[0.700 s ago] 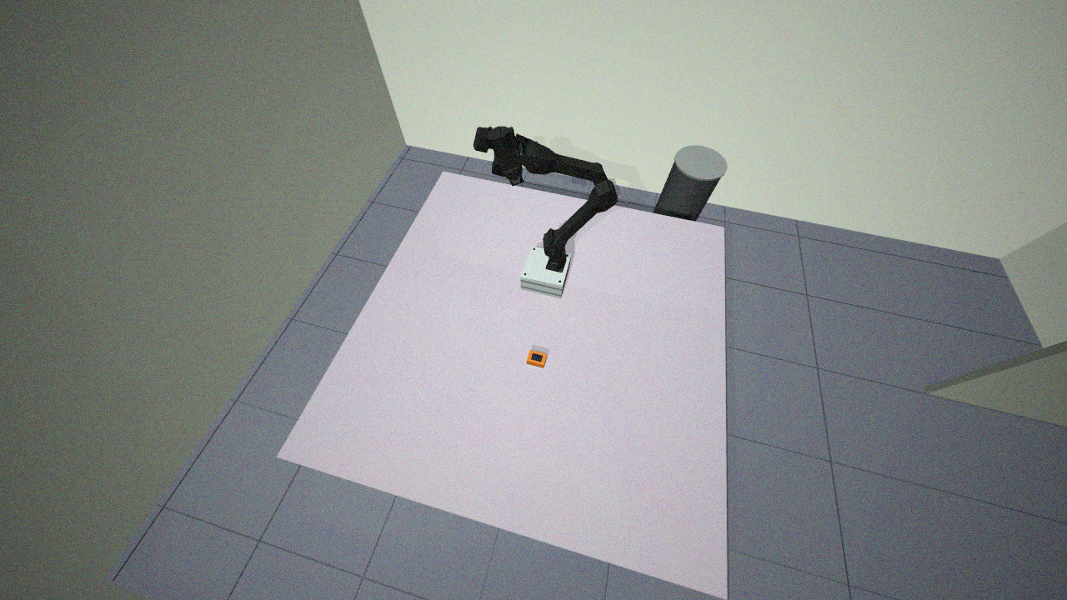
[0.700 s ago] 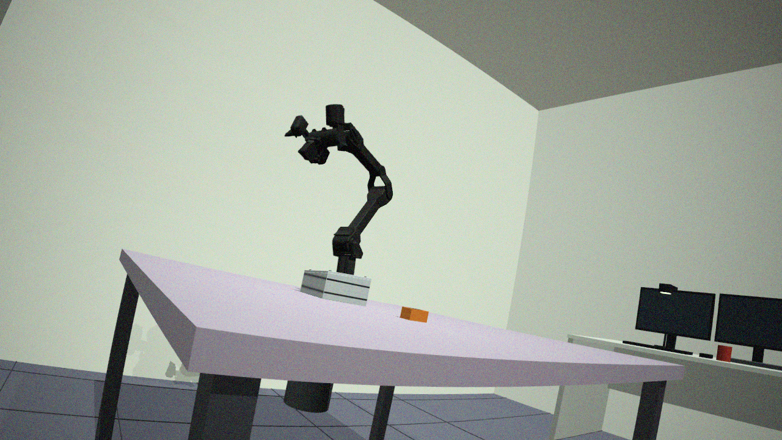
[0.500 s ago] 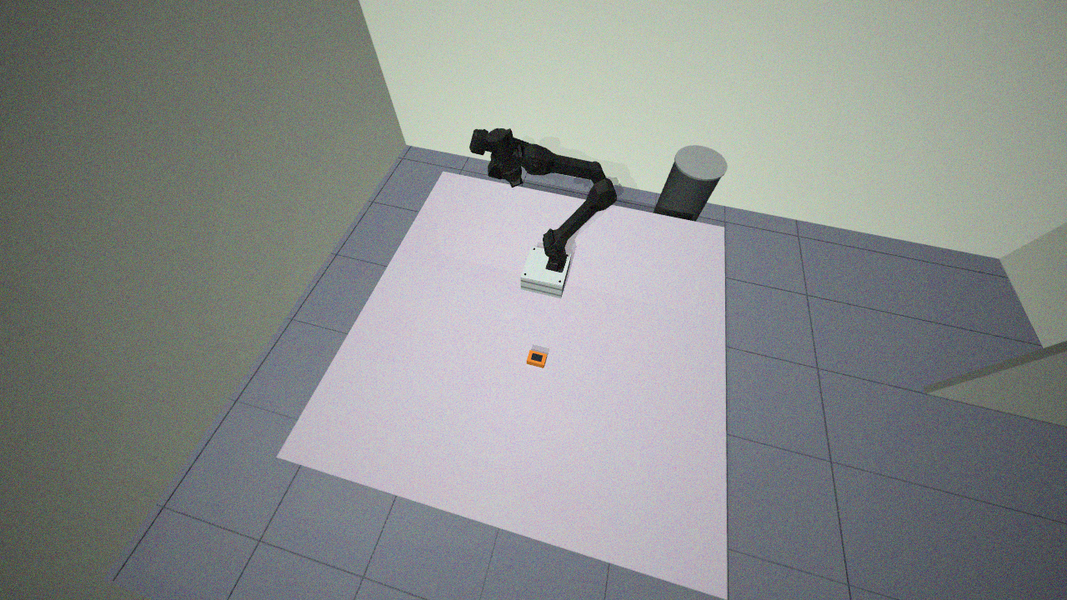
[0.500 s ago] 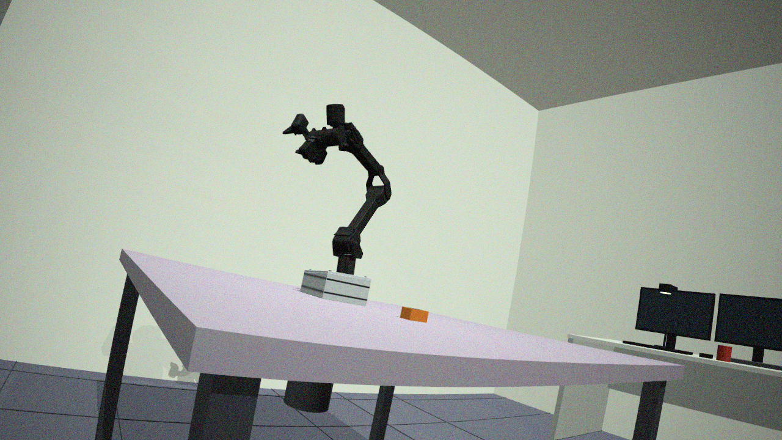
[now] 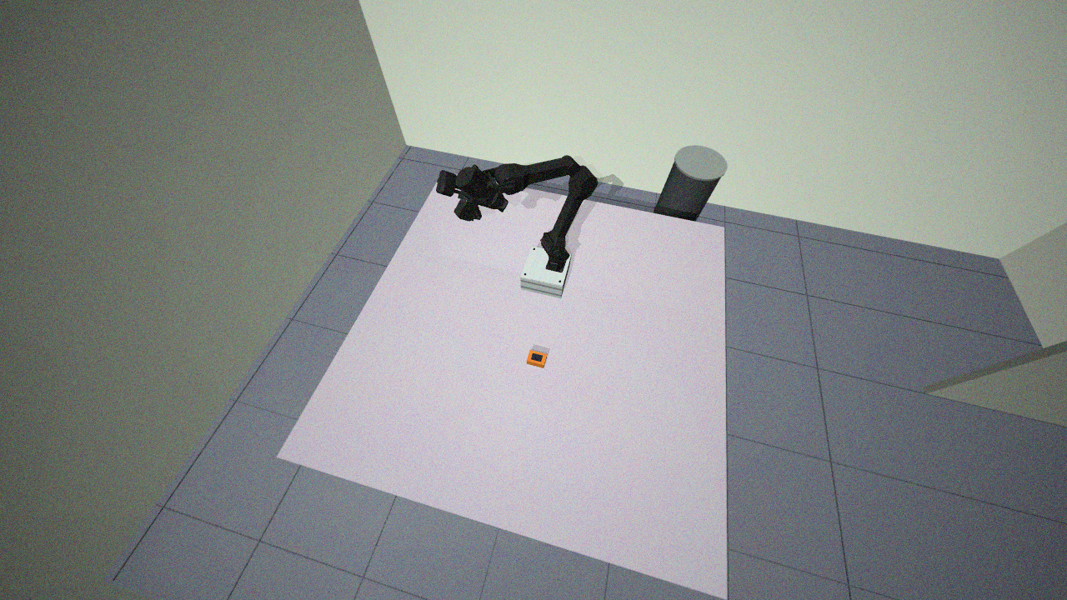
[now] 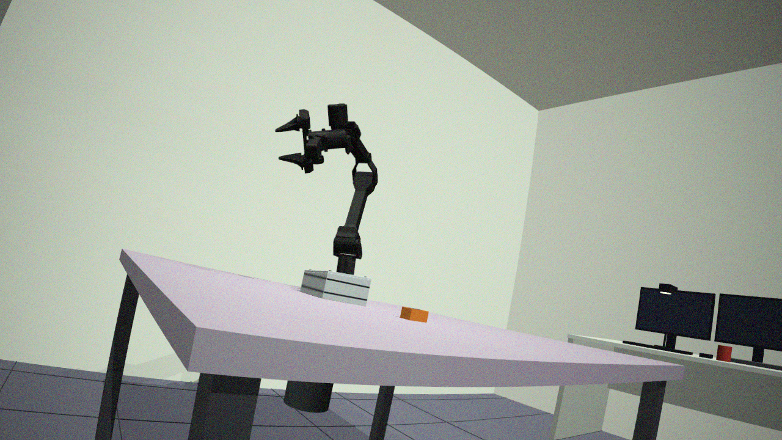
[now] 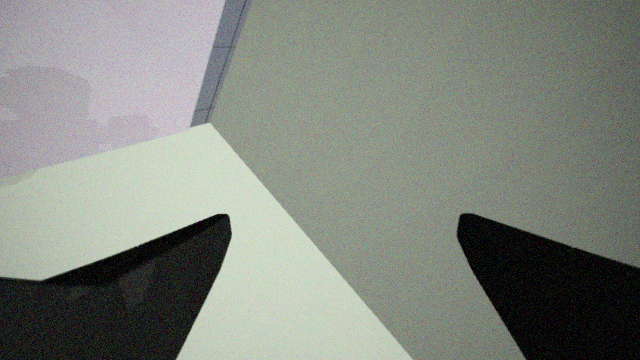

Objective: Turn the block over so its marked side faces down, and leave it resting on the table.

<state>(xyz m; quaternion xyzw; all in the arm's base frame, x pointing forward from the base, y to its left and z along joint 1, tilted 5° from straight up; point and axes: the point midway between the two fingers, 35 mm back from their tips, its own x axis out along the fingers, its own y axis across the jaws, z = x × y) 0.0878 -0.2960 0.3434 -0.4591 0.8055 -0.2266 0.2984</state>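
My gripper tip is now 30 cm short of the orange block, 38 cm to the right of it and 38 cm above it.
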